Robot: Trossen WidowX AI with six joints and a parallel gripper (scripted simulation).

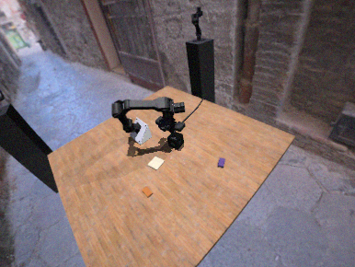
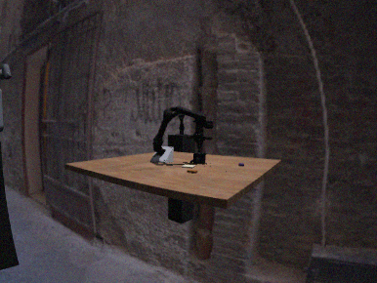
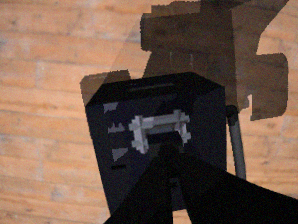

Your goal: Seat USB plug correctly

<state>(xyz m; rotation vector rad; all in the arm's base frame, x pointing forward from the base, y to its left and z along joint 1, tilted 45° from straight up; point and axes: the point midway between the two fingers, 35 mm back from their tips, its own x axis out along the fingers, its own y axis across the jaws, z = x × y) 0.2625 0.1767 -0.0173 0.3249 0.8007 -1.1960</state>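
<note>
My gripper tip is 2 cm above the dark USB plug. Round my gripper tip: small orange block (31 cm to the right, 19 cm ahead, 10 cm below); cream block (17 cm to the right, 11 cm below, 5 cm ahead); purple block (31 cm ahead, 12 cm to the left, 10 cm below).
</note>
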